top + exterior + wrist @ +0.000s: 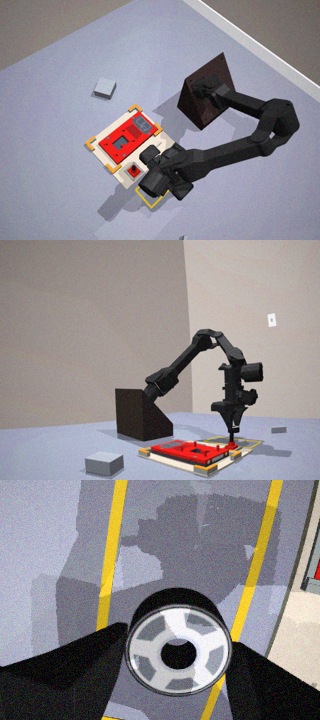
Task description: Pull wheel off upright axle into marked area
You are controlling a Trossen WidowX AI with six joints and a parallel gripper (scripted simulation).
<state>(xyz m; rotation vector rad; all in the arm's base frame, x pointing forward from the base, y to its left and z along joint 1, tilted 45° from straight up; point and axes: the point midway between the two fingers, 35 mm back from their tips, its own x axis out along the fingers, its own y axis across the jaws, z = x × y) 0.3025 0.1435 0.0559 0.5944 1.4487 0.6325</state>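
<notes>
The wheel is right at my gripper tip.
</notes>
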